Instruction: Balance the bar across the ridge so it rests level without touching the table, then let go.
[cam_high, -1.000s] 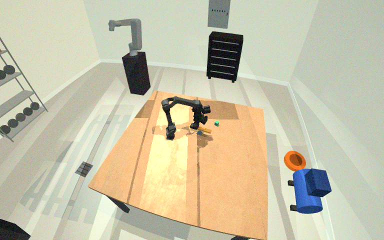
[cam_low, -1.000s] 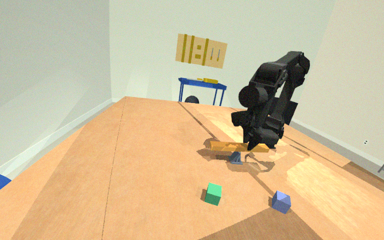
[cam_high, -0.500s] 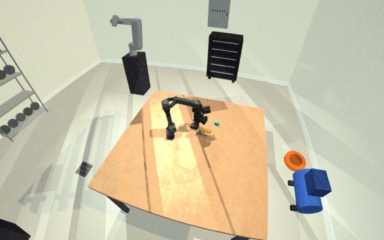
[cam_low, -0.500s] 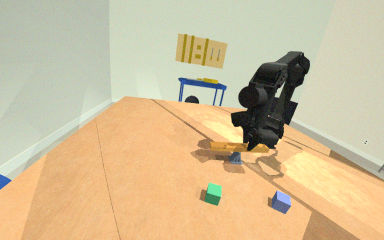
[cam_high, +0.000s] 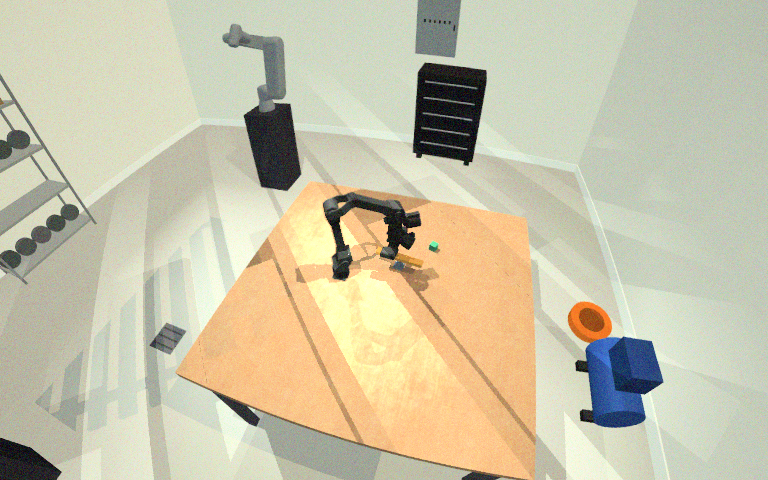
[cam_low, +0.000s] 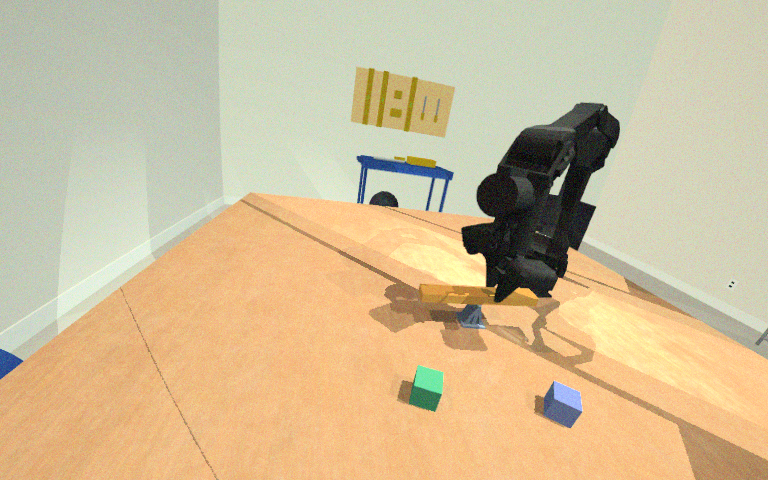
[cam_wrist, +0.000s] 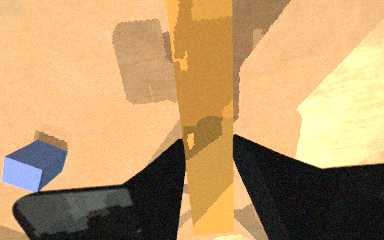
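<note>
My gripper tip is 30 mm short of the yellow bar. From my gripper tip the other things lie so: green cube (160 mm ahead, 150 mm to the left, 40 mm below); lilac cube (20 mm behind, 180 mm to the left, 40 mm below).
</note>
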